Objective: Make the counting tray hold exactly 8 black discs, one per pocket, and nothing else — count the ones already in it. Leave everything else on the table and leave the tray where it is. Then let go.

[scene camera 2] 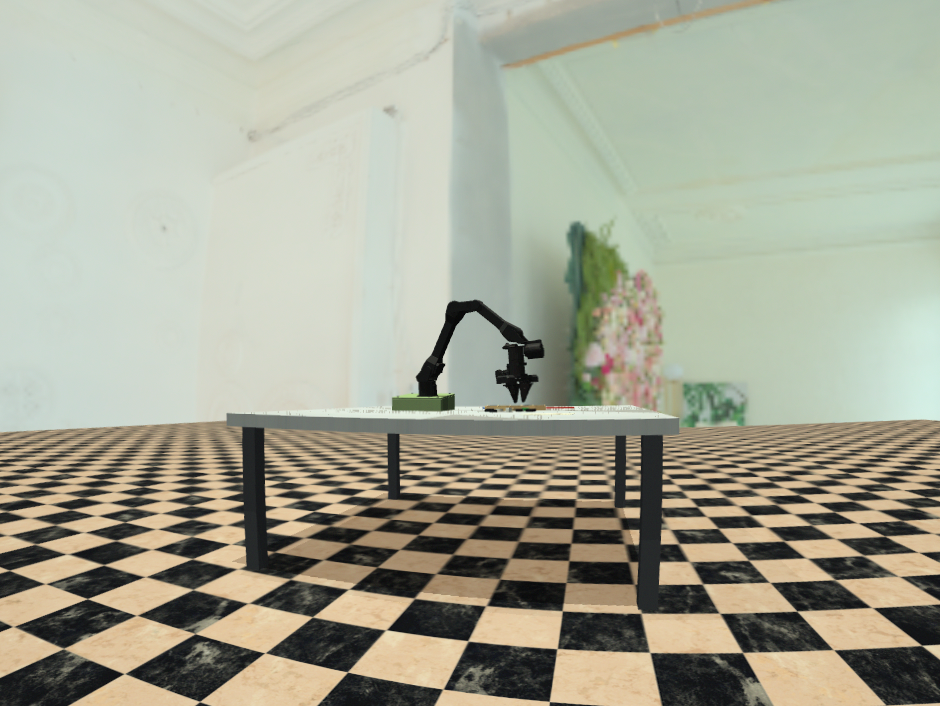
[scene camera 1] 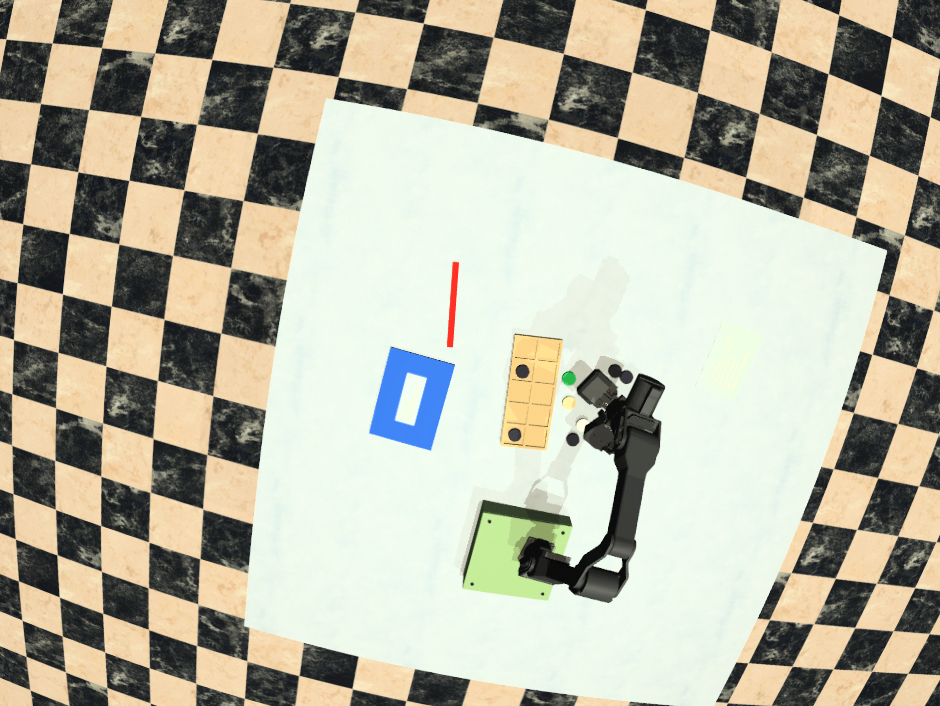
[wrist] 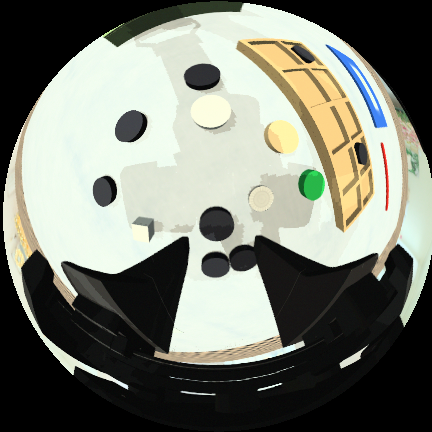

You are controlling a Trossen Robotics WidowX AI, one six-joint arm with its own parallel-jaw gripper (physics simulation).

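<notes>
The tan counting tray (scene camera 1: pixel 543 371) (wrist: pixel 302 82) has two columns of pockets. One black disc (scene camera 1: pixel 514 434) (wrist: pixel 302 53) sits in the end pocket nearest the arm's base, another (scene camera 1: pixel 522 370) (wrist: pixel 361 153) in the same column, second from the far end. Several black discs lie loose: one (scene camera 1: pixel 572 439) (wrist: pixel 202 76) near the tray, two at the left in the wrist view (wrist: pixel 131 126) (wrist: pixel 105 191), one (wrist: pixel 216 223) just ahead of the fingertips, and two close together (wrist: pixel 215 264) (wrist: pixel 243 257) beyond it. My gripper (scene camera 2: pixel 519 400) (wrist: pixel 221 241) is partly open and empty, pointing down above the table.
Beside the tray lie a green disc (scene camera 1: pixel 568 377) (wrist: pixel 311 185), a yellow disc (scene camera 1: pixel 569 402) (wrist: pixel 281 136), a white disc (wrist: pixel 210 111) and a ridged cream disc (wrist: pixel 261 198). A small cube (wrist: pixel 143 229) stands left of them. A blue frame (scene camera 1: pixel 385 395) and red bar (scene camera 1: pixel 452 303) lie beyond the tray.
</notes>
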